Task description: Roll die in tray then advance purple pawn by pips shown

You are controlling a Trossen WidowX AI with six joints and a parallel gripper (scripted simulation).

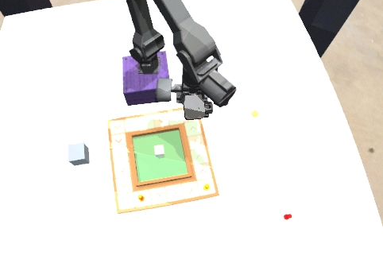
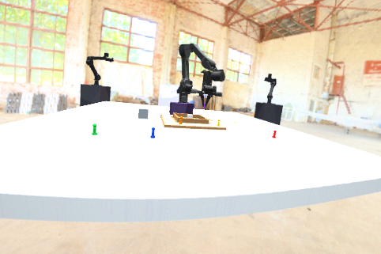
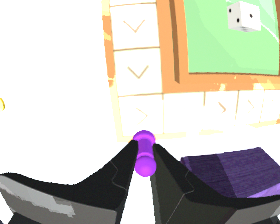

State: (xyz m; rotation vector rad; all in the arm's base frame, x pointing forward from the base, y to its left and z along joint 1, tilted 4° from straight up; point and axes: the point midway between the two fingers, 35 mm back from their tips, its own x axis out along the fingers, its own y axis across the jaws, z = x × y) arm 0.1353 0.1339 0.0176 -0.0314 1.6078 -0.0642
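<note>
Now: the purple pawn 10 mm above my gripper tip. Round my gripper tip: yellow pawn 220 mm ahead, 50 mm to the left, 50 mm below; then white die 120 mm ahead, 80 mm to the right, 50 mm below; then orange pawn 260 mm ahead, 130 mm to the right, 50 mm below.
</note>
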